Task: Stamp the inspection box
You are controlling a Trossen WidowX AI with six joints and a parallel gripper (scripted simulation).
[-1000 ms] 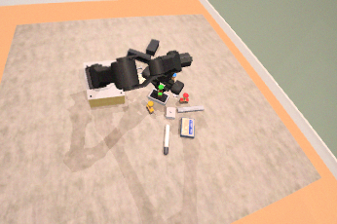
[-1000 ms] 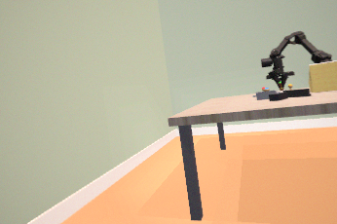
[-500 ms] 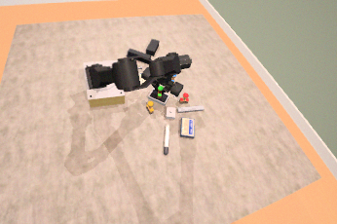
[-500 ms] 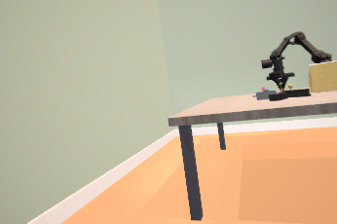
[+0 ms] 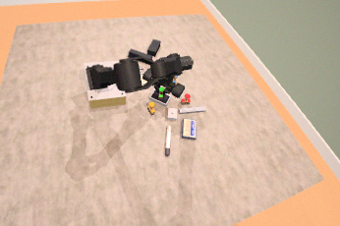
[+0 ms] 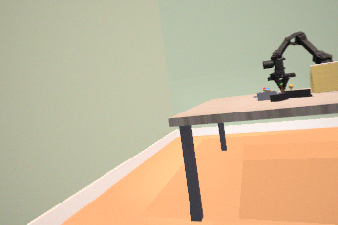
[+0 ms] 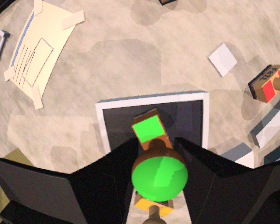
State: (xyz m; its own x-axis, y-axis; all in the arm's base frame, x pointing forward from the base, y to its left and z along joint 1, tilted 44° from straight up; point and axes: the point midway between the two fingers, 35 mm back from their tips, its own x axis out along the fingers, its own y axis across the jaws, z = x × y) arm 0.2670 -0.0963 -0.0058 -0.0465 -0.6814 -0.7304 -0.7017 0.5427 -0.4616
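The green-knobbed pass stamp is right at my gripper tip. Also, from my gripper tip: small white box 100 mm to the right, 30 mm ahead, 20 mm below; dark ink pad 30 mm below; yellow stamp 60 mm to the right, 60 mm behind, 20 mm below.
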